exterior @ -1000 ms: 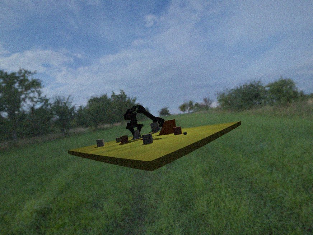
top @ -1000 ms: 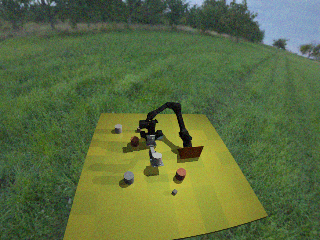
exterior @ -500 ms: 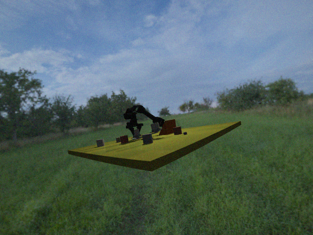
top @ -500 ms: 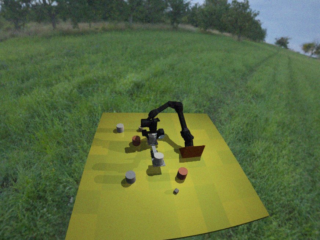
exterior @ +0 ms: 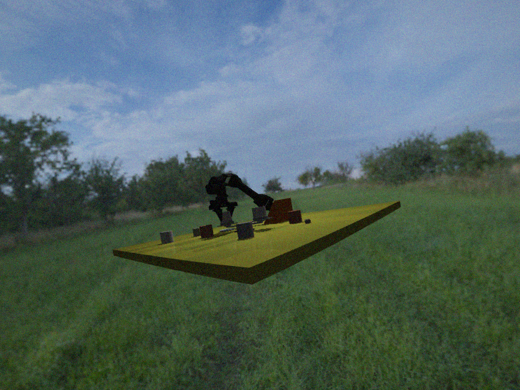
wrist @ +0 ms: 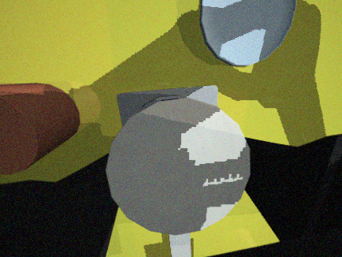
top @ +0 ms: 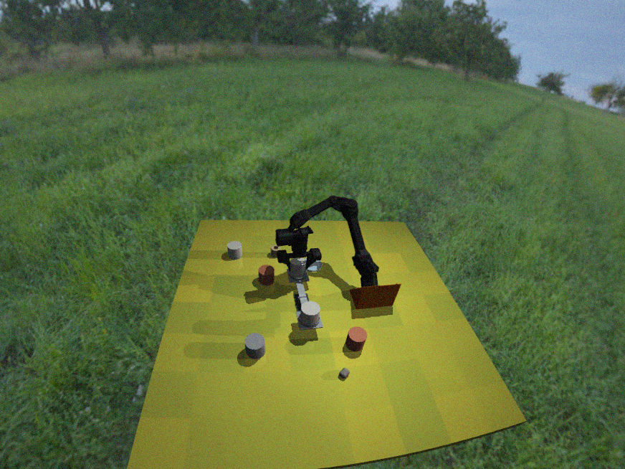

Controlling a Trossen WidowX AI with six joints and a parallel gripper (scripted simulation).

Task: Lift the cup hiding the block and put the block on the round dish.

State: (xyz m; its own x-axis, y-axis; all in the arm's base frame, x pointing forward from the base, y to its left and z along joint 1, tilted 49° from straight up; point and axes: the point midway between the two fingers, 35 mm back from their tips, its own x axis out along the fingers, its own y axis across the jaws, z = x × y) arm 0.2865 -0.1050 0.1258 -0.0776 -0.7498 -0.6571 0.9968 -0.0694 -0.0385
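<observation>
Right now my gripper tip is 10 cm past the pale blue round dish, 10 cm to the left of it and 7 cm above it. From my gripper tip the other things lie so: tan spool 7 cm ahead, 20 cm to the right, 5 cm below; then small balance 1 cm ahead, 13 cm to the left, 5 cm below; then pale teal block 1 cm below.
</observation>
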